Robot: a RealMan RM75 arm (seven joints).
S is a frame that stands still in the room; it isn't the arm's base.
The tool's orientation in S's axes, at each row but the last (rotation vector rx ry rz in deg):
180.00, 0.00, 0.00
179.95, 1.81, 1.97
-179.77, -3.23, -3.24
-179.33, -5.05, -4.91
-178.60, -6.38, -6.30
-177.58, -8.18, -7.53
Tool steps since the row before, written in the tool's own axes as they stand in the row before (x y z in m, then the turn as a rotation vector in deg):
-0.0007, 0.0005, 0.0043, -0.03, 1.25, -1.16
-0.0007, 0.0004, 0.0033, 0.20, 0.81, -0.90
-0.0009, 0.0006, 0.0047, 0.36, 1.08, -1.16
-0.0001, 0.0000, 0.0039, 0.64, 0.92, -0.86
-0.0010, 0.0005, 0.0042, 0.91, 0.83, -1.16
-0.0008, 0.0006, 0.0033, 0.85, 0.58, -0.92
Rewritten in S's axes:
-0.0007, -0.0005, -0.0043, -0.03, -1.25, 1.16
-0.0006, -0.0004, -0.0033, 0.20, -0.81, 0.90
-0.0007, -0.0006, -0.0047, 0.36, -1.07, 1.17
0.0001, 0.0000, -0.0039, 0.64, -0.89, 0.89
-0.0007, -0.0005, -0.0043, 0.88, -0.79, 1.21
-0.0005, -0.0005, -0.0034, 0.82, -0.54, 0.97

